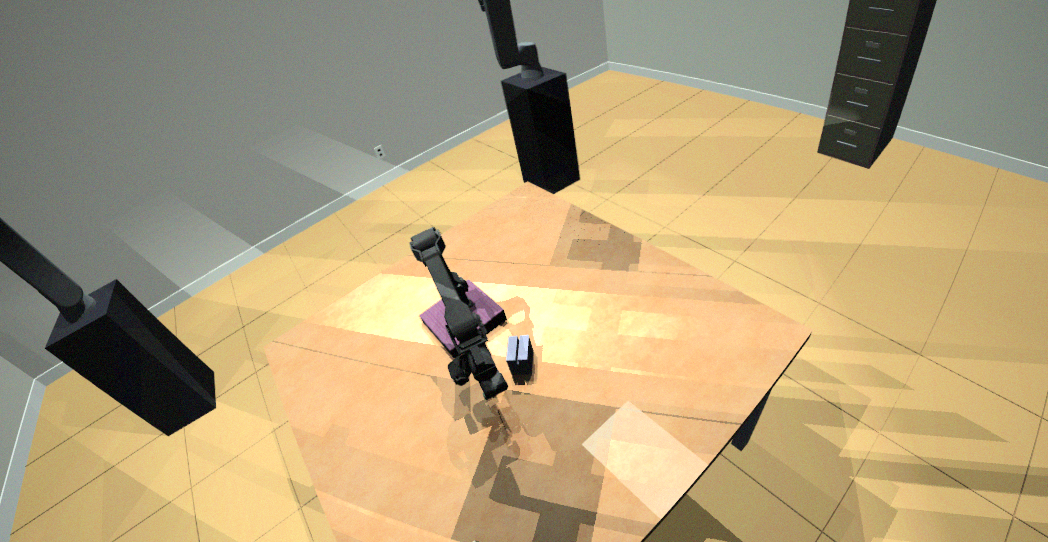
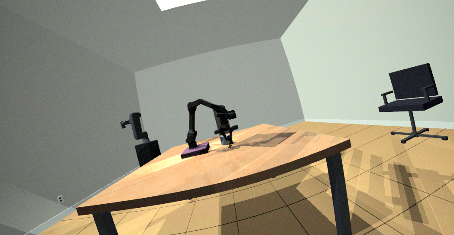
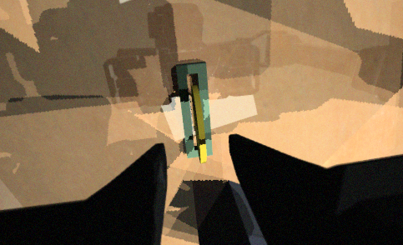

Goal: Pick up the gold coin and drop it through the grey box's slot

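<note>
The gold coin is 3 cm below my gripper tip.
</note>
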